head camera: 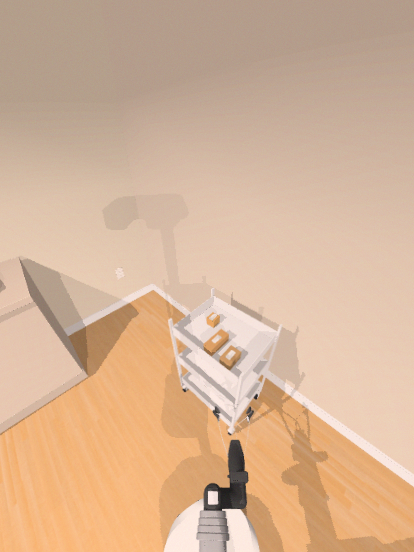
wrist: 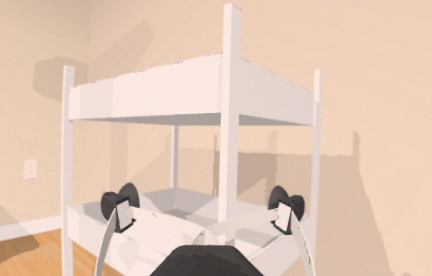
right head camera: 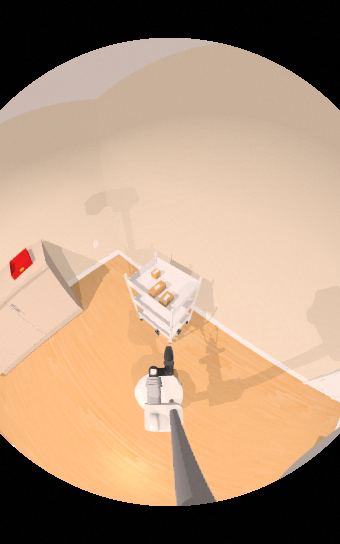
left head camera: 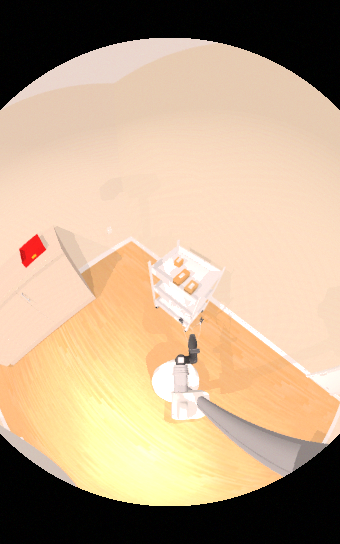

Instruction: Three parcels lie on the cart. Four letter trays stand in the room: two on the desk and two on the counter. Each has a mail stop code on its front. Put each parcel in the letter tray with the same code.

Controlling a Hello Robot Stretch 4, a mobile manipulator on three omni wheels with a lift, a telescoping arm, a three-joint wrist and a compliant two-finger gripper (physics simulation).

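Places are measured from the robot's base along level axes (x left, y down, z back), in metres.
Pixels of known places: gripper, between the fingertips: (head camera: 232,406) (wrist: 204,200) (right head camera: 167,328) (left head camera: 190,316).
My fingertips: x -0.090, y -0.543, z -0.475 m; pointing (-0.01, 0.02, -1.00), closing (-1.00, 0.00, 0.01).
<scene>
Behind a point stands the place of what it marks.
Three orange-brown parcels with white labels lie in the top tray of the white cart (head camera: 175,350) {z -0.798, x 0.215, y -0.497 m} (left head camera: 153,285) {z -0.812, x 0.204, y -0.427 m} (right head camera: 132,295) {z -0.803, x 0.206, y -0.475 m} (wrist: 230,75) {z -0.506, x -0.115, y -0.671 m}: a small one (head camera: 213,320) {z -0.862, x -0.006, y -0.685 m} (left head camera: 178,261) {z -0.873, x -0.005, y -0.680 m} (right head camera: 155,273) {z -0.865, x -0.007, y -0.685 m} at the far end, a longer one (head camera: 216,341) {z -0.723, x -0.020, y -0.686 m} (left head camera: 181,277) {z -0.713, x -0.020, y -0.688 m} (right head camera: 157,288) {z -0.718, x -0.025, y -0.688 m} in the middle and a third (head camera: 230,356) {z -0.639, x -0.083, y -0.686 m} (left head camera: 191,287) {z -0.631, x -0.086, y -0.685 m} (right head camera: 166,298) {z -0.635, x -0.087, y -0.684 m} nearest the robot. Their codes are unreadable. My gripper (head camera: 233,413) {z -0.475, x -0.090, y -0.543 m} (left head camera: 191,320) {z -0.475, x -0.090, y -0.543 m} (right head camera: 168,331) {z -0.475, x -0.090, y -0.543 m} (wrist: 204,200) {z -0.475, x -0.090, y -0.543 m} is open and empty, in front of the cart's near corner and below its top tray. A red letter tray (left head camera: 32,250) {z -0.837, x 1.366, y -0.885 m} (right head camera: 21,263) {z -0.841, x 1.364, y -0.885 m} stands at the left; its code is unreadable.
A pale cabinet (head camera: 40,350) {z -0.760, x 1.044, y -0.502 m} (left head camera: 55,290) {z -0.640, x 1.161, y -0.525 m} (right head camera: 45,300) {z -0.669, x 1.133, y -0.522 m} at the left bears the red tray. Walls stand close behind the cart and along the right. The cart's corner post rises right in front of the fingers in the wrist view. Wooden floor lies between cabinet and cart.
</scene>
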